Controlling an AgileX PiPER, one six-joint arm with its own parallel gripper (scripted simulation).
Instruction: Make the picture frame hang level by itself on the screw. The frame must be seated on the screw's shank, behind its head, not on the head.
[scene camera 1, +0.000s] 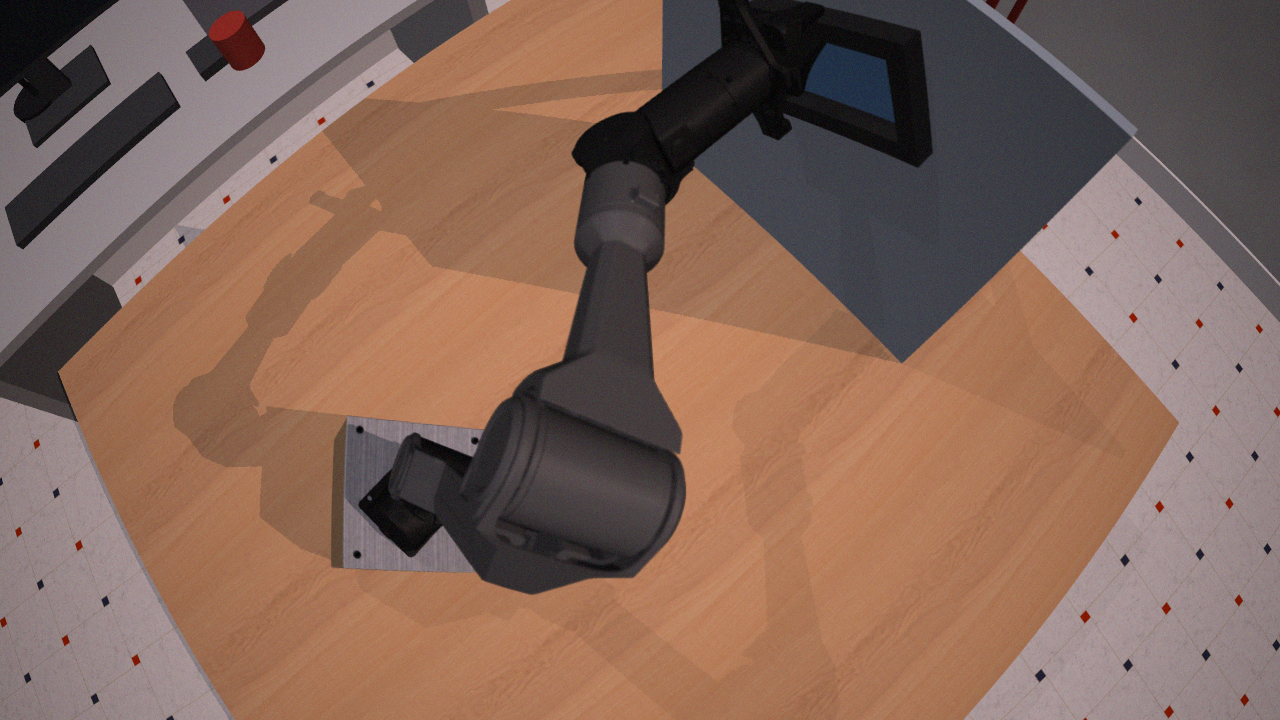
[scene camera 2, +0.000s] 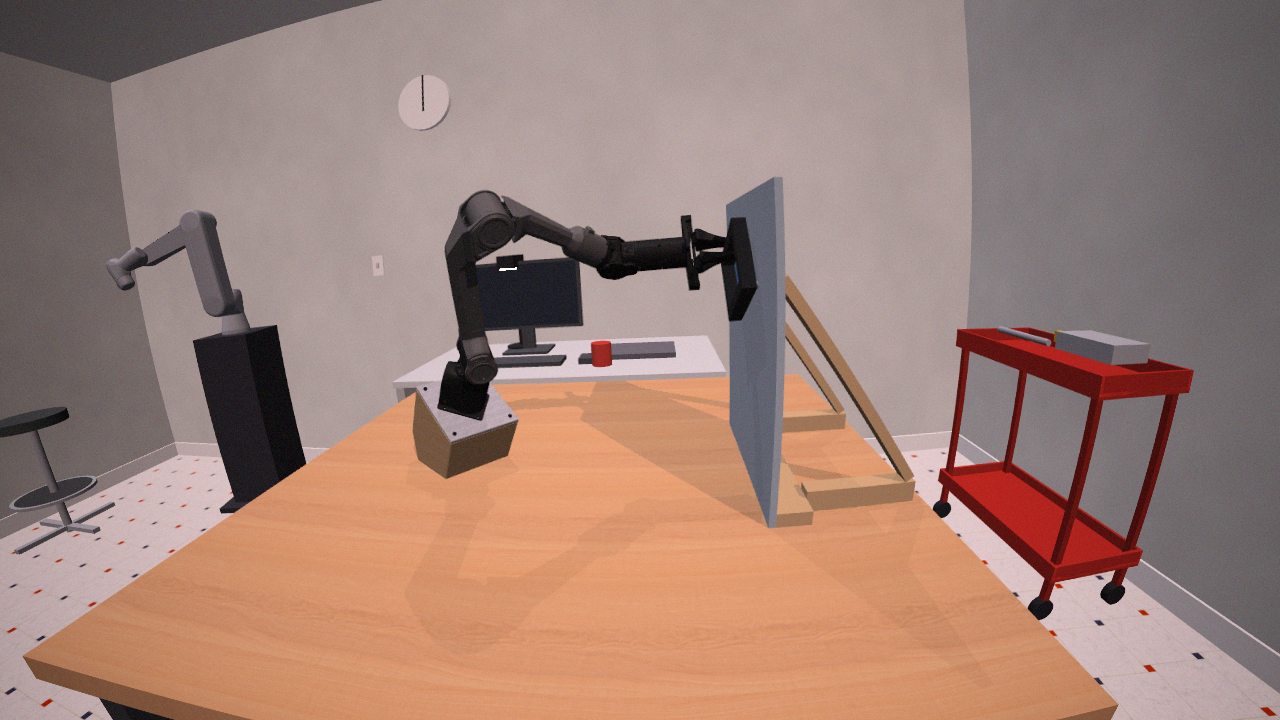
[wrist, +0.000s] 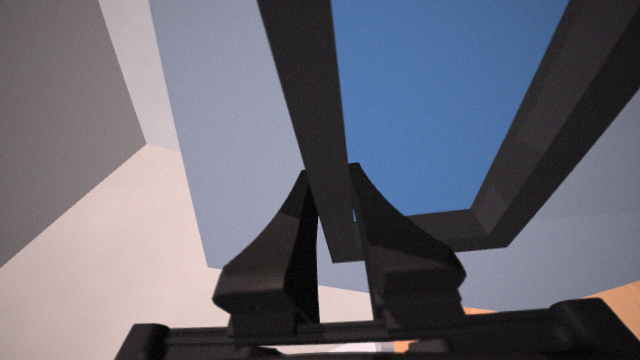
Scene:
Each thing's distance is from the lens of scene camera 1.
my gripper (scene camera 1: 818, 19): 0.62 m
picture frame (scene camera 1: 847, 92): 0.66 m

